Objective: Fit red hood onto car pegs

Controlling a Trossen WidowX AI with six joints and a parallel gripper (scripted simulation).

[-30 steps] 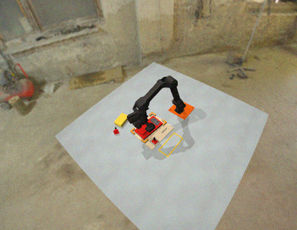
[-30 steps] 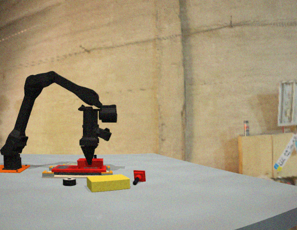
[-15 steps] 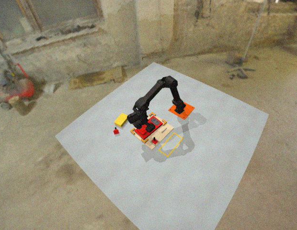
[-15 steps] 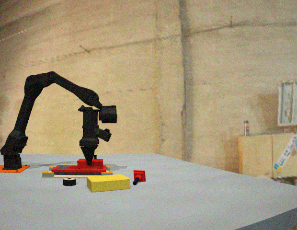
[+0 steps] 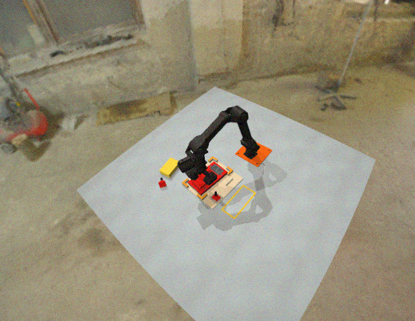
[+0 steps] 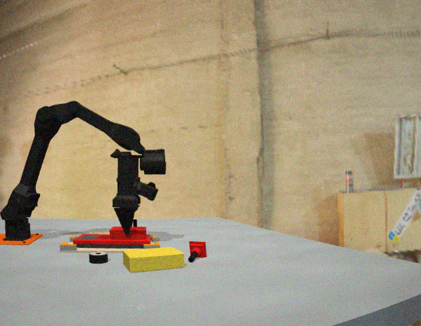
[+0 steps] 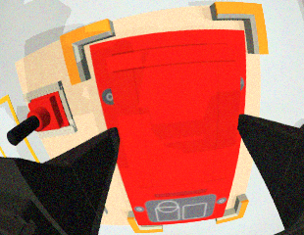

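The red hood is right at my gripper tip. The rest, counted from my gripper tip: beige jig 4 cm behind, 2 cm to the left, 3 cm below; then black ring 5 cm behind, 17 cm to the right, 3 cm below; then grey engine block 2 cm below.
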